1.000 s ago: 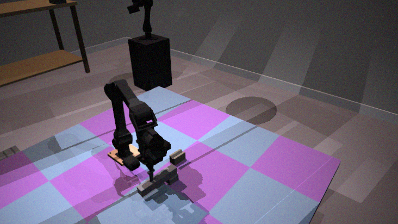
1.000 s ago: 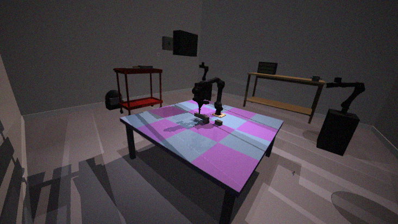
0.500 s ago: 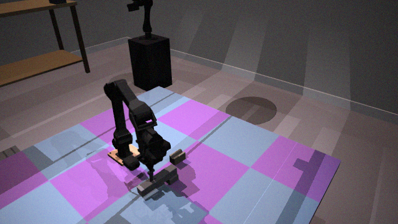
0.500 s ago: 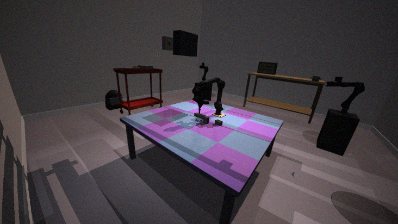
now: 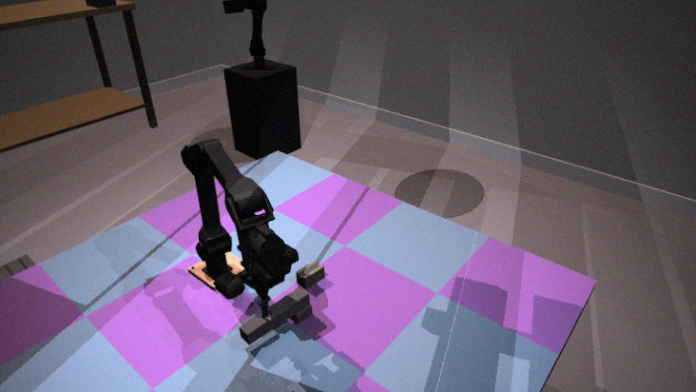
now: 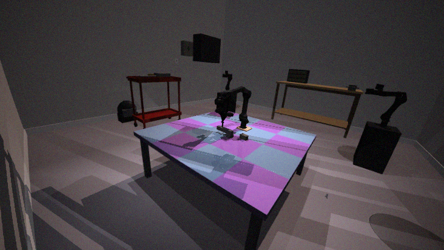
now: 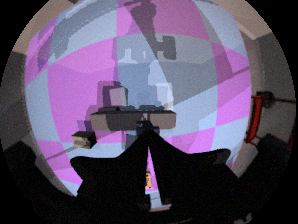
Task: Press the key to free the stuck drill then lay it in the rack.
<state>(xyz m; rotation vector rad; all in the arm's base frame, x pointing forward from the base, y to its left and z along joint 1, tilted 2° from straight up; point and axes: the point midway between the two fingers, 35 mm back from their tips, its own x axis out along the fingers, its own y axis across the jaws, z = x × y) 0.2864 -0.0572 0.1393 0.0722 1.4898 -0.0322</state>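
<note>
My gripper tip is now 3 cm above the dark key. Also, from my gripper tip: dark striped block: 21 cm to the left, 10 cm below, 7 cm behind; then grey block fixture: 8 cm below, 4 cm to the left; then drill: 7 cm below, 5 cm to the left.
</note>
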